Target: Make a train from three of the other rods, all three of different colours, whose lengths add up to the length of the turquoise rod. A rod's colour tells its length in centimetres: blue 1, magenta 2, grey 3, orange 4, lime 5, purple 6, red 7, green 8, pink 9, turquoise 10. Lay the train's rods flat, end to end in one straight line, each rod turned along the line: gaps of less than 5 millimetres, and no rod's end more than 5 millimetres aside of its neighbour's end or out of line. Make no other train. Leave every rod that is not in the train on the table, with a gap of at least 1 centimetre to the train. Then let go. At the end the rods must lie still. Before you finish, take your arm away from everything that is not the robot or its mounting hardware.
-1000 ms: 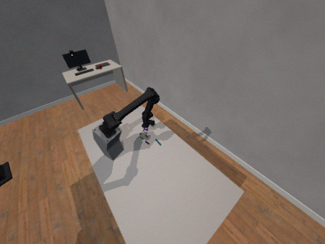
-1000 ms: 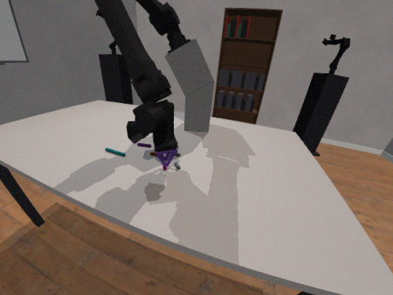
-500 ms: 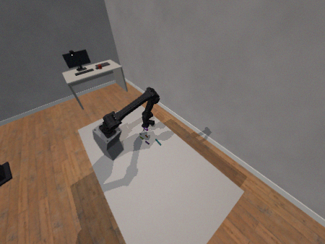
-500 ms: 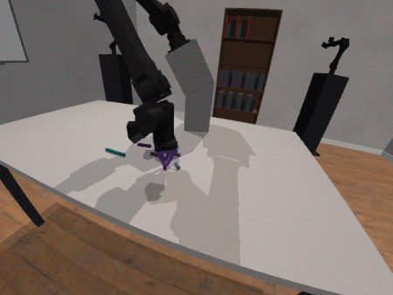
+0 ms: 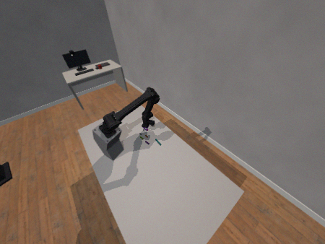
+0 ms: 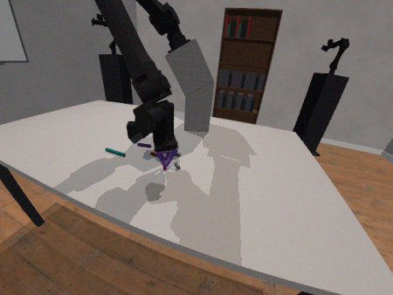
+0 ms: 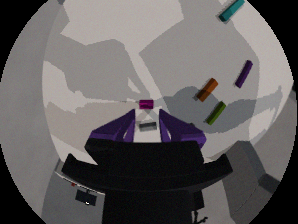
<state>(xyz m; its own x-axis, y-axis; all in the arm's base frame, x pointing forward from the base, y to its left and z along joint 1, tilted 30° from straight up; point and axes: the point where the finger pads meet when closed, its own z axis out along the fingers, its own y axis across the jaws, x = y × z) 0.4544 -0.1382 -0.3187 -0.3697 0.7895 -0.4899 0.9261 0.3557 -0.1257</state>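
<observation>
The magenta rod is 20 mm below my hand. From my hand the other things lie so: purple rod (130 mm behind, 140 mm to the right, 20 mm below); then lime rod (130 mm behind, 40 mm to the right, 20 mm below); then orange rod (70 mm behind, 60 mm to the right, 20 mm below).
</observation>
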